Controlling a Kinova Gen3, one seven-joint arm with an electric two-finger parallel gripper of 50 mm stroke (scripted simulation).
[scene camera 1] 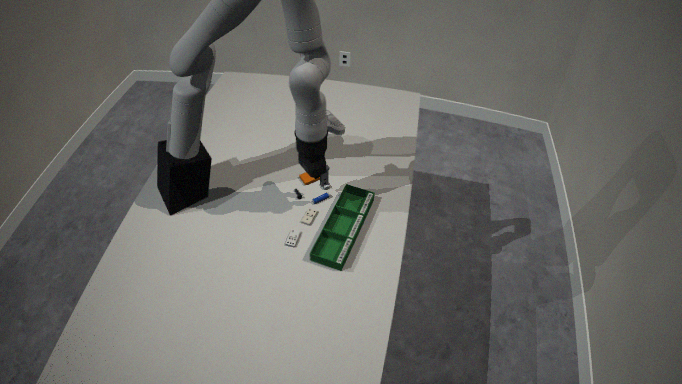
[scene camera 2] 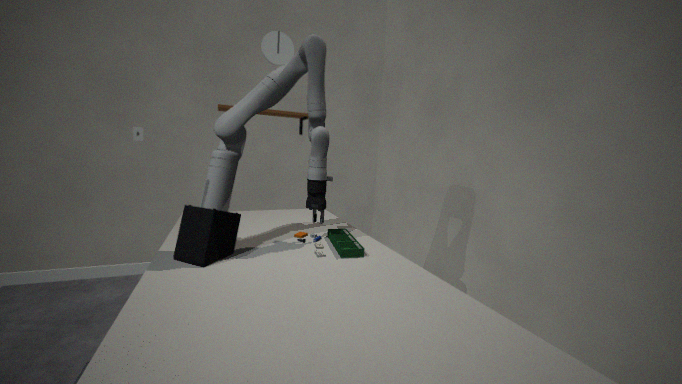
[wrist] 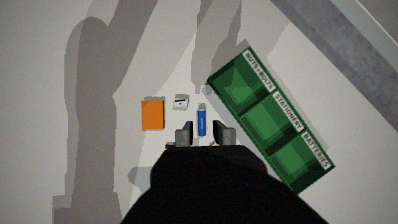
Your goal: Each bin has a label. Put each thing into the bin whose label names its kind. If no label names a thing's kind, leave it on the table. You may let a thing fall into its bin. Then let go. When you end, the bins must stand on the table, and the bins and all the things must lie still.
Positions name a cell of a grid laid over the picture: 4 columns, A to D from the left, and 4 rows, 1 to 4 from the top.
Labels:
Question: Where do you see a green bin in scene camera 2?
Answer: At C3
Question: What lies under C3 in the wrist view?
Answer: My gripper.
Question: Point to a green bin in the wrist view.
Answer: C2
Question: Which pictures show the green bin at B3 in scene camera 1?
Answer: Scene camera 1, scene camera 2 and the wrist view: all of them.

